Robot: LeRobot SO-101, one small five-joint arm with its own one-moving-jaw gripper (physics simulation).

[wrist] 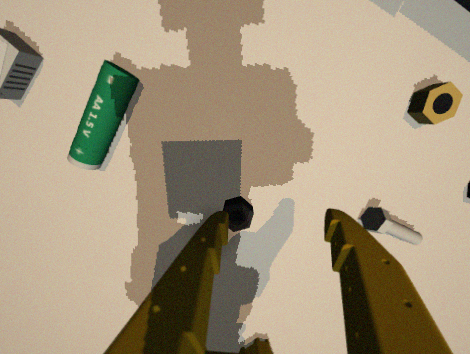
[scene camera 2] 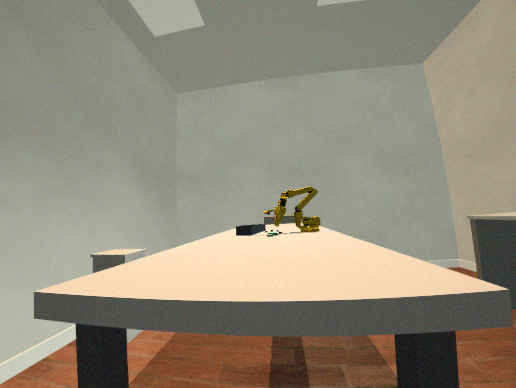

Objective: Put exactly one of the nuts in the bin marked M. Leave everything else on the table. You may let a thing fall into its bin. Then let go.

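Seen in the pictures: hand at its tool point: (wrist: 227, 223) (scene camera 2: 277, 225); arm's base at its link origin: (wrist: 220, 352) (scene camera 2: 305, 231).
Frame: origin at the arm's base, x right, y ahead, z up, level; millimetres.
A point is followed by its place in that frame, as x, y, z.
A small black nut (wrist: 238, 213) @(-20, 131, 9) lies on the table beside the tip of the left jaw in the wrist view, partly in the arm's shadow. A brass nut with a dark hole (wrist: 435, 103) @(52, 206, 9) lies at the upper right of the wrist view. My gripper (wrist: 276, 215) (scene camera 2: 276, 225) is open and empty, pointing down above the table, its jaws in a wide V with the black nut between them near the left tip. A black bin (scene camera 2: 250, 229) @(-54, 274, 29) stands left of the arm in the scene view; its marking M is not readable.
A green AA battery (wrist: 102, 117) @(-89, 163, 14) lies at the upper left of the wrist view. A bolt with a black head (wrist: 395, 227) @(66, 144, 10) lies just right of the right jaw. A grey block with slots (wrist: 20, 67) @(-130, 175, 7) is at the left edge. A dark thing (wrist: 468, 192) @(106, 172, 1) is cut off at the right edge.
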